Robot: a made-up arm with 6 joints.
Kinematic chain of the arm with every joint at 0, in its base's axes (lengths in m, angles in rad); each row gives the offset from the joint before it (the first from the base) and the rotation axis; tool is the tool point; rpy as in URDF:
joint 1: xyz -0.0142 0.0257 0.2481 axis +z
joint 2: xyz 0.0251 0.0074 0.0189 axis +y
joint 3: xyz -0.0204 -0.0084 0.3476 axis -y
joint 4: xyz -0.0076 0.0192 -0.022 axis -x
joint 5: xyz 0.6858 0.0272 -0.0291 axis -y
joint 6: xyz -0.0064 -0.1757 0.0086 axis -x
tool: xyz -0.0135 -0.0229 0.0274 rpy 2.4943 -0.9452 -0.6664
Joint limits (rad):
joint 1: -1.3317..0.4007
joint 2: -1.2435..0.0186
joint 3: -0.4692..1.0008
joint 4: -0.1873..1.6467
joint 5: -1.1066..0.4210
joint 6: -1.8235..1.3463
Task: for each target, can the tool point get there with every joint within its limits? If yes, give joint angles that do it. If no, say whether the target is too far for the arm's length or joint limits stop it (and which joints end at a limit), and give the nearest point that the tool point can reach.
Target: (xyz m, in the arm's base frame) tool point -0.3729 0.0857 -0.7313
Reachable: no: joint limits stop it (at a limit: joint 1, joint 2, joint 3, joint 4, joint 5, joint 6) | nearest point -0.0176 -0.5420 0.2059 | short by 1.183 m
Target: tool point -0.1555 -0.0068 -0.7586
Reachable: no: joint limits stop it (at a limit: joint 1, joint 2, joint 3, joint 4, joint 5, joint 6) | nearest point -0.0176 -0.5420 0.2059 | short by 1.112 m
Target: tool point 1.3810 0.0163 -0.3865
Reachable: no: too far | nearest point 0.6172 0.0214 0.2448 | short by 0.991 m
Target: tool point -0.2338 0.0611 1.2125
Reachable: yes | joints -0.7107 -0.6156 0.7966 0.8254 -0.7786 -1.0593
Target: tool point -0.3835 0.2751 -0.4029
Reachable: no: joint limits stop it (at a limit: joint 1, joint 2, joint 3, joint 4, joint 6) | nearest point -0.0185 -0.5397 0.2091 | short by 1.082 m
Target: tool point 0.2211 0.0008 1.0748
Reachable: yes | joints 0.2531 -0.5864 0.1390 1.1407 -0.5095 -1.4905
